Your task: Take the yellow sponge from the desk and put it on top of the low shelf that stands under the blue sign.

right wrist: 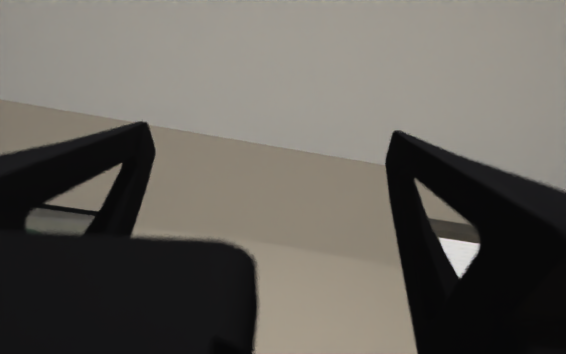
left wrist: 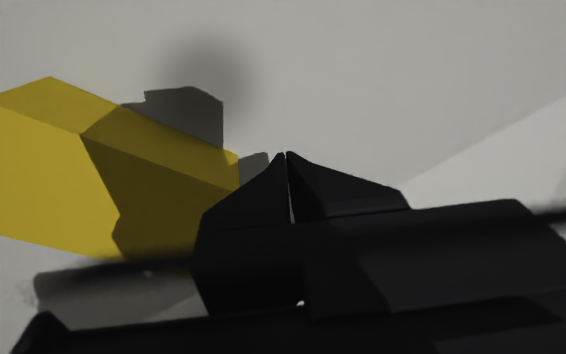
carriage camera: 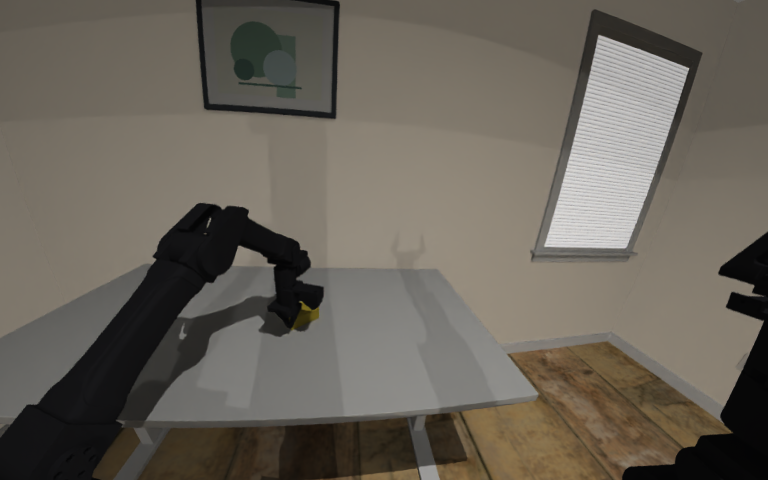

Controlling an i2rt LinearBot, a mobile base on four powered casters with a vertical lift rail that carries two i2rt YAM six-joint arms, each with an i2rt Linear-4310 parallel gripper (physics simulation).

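Frame: origin at the left arm's base, x back, y right, z up, level; metres.
Where they show: left gripper, fingertip midpoint: (left wrist: 285,163) (carriage camera: 289,327); right gripper, fingertip midpoint: (right wrist: 269,141).
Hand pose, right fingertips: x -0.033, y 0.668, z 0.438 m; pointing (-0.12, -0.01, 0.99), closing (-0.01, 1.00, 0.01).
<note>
After its pixels a point has its place.
The yellow sponge (carriage camera: 306,316) {z -0.074, x -0.532, y 0.100 m} (left wrist: 50,185) {z -0.057, x -0.565, y 0.096 m} lies on the grey desk (carriage camera: 385,362) {z -0.107, x -0.402, y 0.369 m}. In the left wrist view it is at the left, beside the fingers and partly in their shadow, and its lower right part is hidden behind them. My left gripper (carriage camera: 291,324) {z -0.071, x -0.468, y 0.070 m} (left wrist: 285,163) {z -0.071, x -0.468, y 0.070 m} is shut with its fingertips together and nothing between them, right next to the sponge in the carriage view. My right gripper (right wrist: 269,141) {z 0.438, x -0.033, y 0.668 m} is open and empty, raised at the far right of the carriage view and facing the wall and ceiling. The low shelf and the blue sign do not show.
A framed picture (carriage camera: 269,107) {z 0.632, x -0.945, y -0.192 m} hangs on the wall behind the desk. A window with blinds (carriage camera: 617,147) {z 0.669, x -1.293, y 1.695 m} is on the wall at the right. Wooden floor (carriage camera: 566,407) {z -0.827, x -0.801, y 1.500 m} shows right of the desk and below its front edge. The desk's legs (carriage camera: 423,447) stand under it.
</note>
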